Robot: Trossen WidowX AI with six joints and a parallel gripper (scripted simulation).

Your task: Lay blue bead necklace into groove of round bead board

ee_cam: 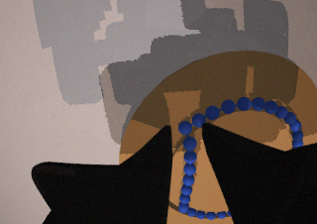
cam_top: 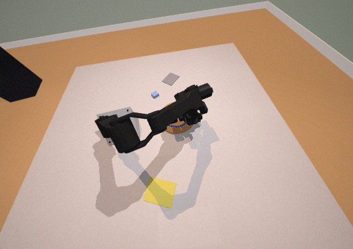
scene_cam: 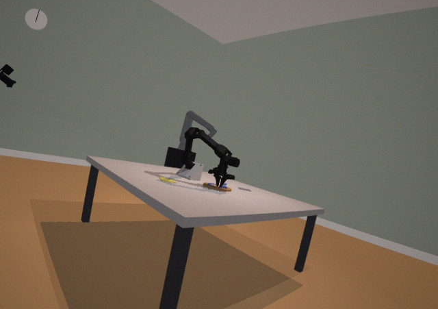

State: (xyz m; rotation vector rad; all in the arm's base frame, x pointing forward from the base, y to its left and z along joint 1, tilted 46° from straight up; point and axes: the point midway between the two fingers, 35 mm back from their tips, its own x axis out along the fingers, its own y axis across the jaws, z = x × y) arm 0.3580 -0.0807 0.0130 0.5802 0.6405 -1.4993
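My gripper tip is now 4 cm past the round bead board, 5 cm to the right of it and 1 cm above it. Also, from my gripper tip: yellow square patch (21 cm behind, 28 cm to the right, 2 cm below); then flat grey tile (1 cm behind, 36 cm to the left, 2 cm below); then light blue cube (13 cm behind, 25 cm to the left, 1 cm below).
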